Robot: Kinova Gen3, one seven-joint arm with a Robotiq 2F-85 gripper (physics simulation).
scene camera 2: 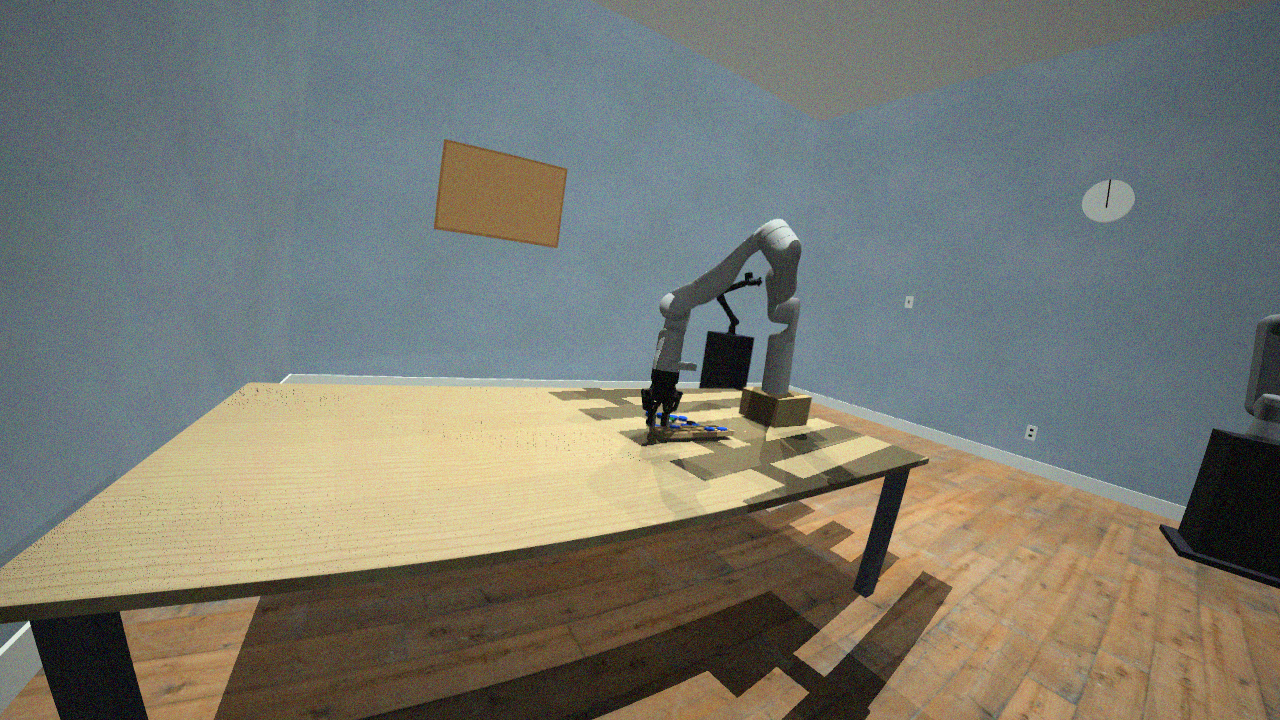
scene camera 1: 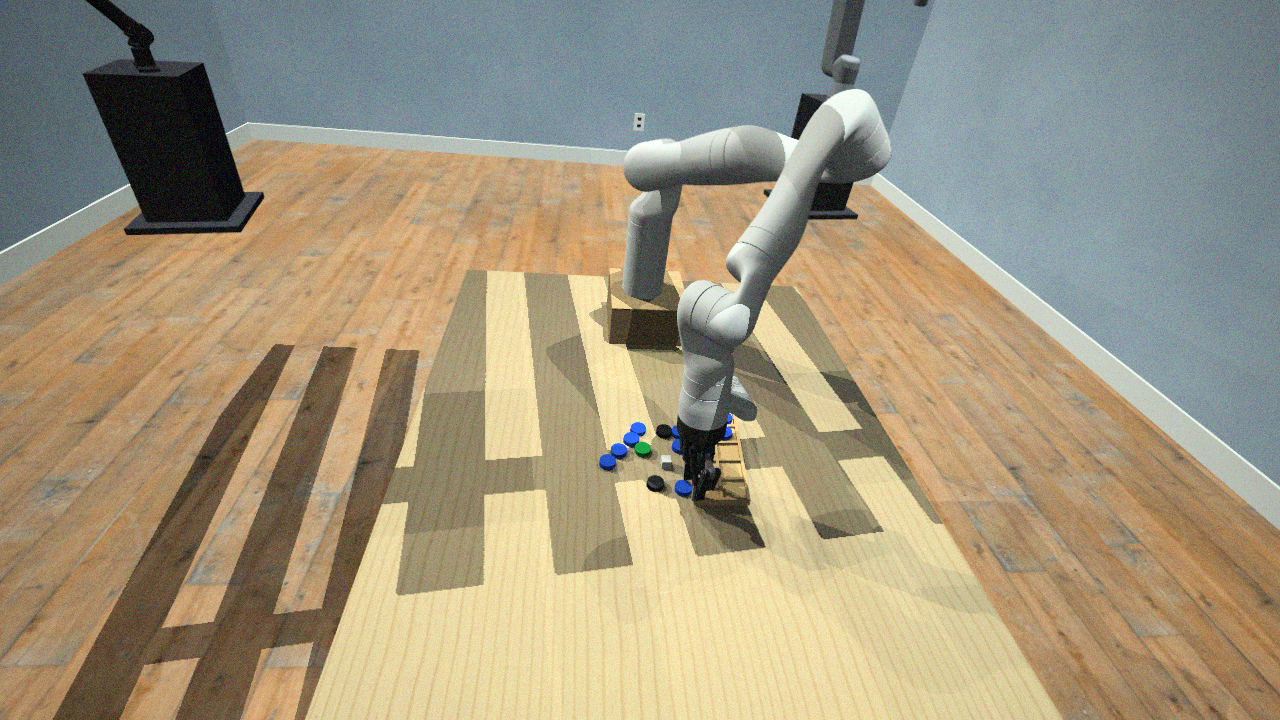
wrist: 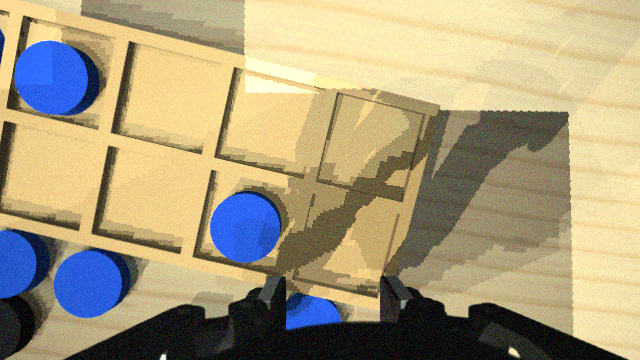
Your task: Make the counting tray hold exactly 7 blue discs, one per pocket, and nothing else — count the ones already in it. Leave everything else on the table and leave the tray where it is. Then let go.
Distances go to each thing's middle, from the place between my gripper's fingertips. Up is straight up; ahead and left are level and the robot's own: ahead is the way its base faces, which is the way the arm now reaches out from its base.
Labels:
I see my gripper 70 mm to the right of the wooden counting tray (scene camera 1: pixel 732 488) and 70 mm past it.

